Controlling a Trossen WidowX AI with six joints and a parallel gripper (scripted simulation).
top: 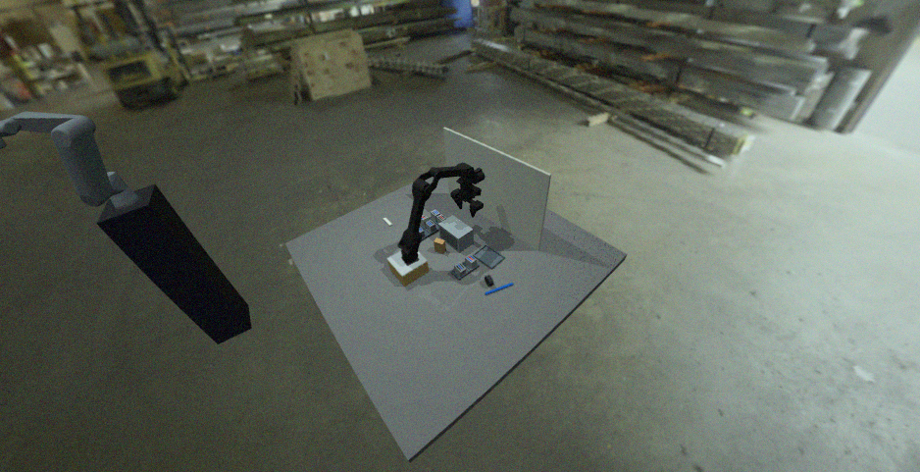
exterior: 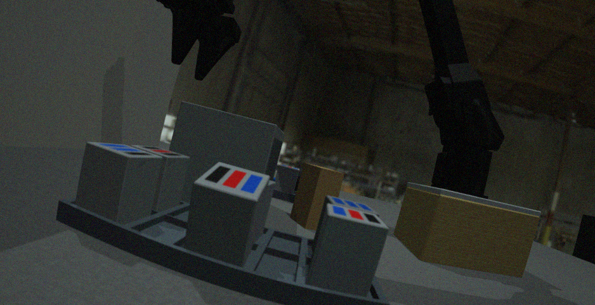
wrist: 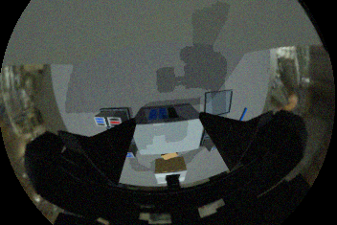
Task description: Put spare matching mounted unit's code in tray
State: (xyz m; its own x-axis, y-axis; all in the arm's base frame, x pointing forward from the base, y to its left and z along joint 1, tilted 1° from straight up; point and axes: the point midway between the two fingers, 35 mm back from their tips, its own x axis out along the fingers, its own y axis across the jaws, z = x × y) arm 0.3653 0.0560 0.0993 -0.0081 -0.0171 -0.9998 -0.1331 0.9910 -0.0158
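Right now my gripper tip is 200 mm to the right of the grey spare block, 100 mm above it and 80 mm past it. Round my gripper tip: grey mounted unit (90 mm below, 80 mm behind); white panel (170 mm ahead, 80 mm above, 20 mm to the left); brown box (190 mm behind, 110 mm below, 30 mm to the right).
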